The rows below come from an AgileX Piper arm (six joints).
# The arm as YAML. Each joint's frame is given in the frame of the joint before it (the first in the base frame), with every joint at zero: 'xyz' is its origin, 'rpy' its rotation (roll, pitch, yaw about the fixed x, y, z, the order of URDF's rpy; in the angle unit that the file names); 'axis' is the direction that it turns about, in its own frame. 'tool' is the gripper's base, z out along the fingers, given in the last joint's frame.
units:
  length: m
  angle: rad
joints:
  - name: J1
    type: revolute
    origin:
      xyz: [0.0, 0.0, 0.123]
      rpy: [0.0, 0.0, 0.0]
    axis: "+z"
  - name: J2
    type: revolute
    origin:
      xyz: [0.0, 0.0, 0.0]
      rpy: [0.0, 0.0, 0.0]
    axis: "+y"
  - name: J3
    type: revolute
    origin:
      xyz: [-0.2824, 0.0, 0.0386]
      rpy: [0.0, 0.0, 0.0]
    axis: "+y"
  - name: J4
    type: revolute
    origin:
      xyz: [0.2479, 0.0, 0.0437]
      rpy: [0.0, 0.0, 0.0]
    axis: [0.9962, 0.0, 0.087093]
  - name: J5
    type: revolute
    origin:
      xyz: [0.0, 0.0, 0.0]
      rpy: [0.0, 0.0, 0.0]
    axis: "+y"
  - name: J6
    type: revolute
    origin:
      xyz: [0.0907, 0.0, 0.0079]
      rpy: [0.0, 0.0, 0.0]
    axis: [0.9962, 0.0, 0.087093]
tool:
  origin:
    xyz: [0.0, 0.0, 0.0]
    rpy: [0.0, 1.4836, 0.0]
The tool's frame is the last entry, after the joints.
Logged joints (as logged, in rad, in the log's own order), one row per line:
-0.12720, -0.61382, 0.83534, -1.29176, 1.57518, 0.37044
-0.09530, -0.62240, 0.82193, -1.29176, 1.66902, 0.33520
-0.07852, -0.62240, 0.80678, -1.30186, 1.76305, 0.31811
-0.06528, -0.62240, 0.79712, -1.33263, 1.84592, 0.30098
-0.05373, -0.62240, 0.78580, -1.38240, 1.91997, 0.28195
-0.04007, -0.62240, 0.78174, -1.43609, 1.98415, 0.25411
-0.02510, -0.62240, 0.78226, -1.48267, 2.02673, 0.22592
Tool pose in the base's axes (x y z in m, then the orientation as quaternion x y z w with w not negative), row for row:
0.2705, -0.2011, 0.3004, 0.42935, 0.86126, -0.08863, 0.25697
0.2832, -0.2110, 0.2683, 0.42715, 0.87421, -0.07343, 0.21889
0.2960, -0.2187, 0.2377, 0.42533, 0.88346, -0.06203, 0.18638
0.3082, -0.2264, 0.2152, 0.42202, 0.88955, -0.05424, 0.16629
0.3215, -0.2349, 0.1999, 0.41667, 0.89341, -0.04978, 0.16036
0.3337, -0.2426, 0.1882, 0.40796, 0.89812, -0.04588, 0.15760
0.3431, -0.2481, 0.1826, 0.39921, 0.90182, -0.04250, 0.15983
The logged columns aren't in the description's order. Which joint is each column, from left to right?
Columns, left to right: J4, J1, J5, J3, J2, J6.
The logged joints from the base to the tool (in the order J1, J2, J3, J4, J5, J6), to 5 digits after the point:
-0.61382, 1.57518, -1.29176, -0.12720, 0.83534, 0.37044
-0.62240, 1.66902, -1.29176, -0.09530, 0.82193, 0.33520
-0.62240, 1.76305, -1.30186, -0.07852, 0.80678, 0.31811
-0.62240, 1.84592, -1.33263, -0.06528, 0.79712, 0.30098
-0.62240, 1.91997, -1.38240, -0.05373, 0.78580, 0.28195
-0.62240, 1.98415, -1.43609, -0.04007, 0.78174, 0.25411
-0.62240, 2.02673, -1.48267, -0.02510, 0.78226, 0.22592

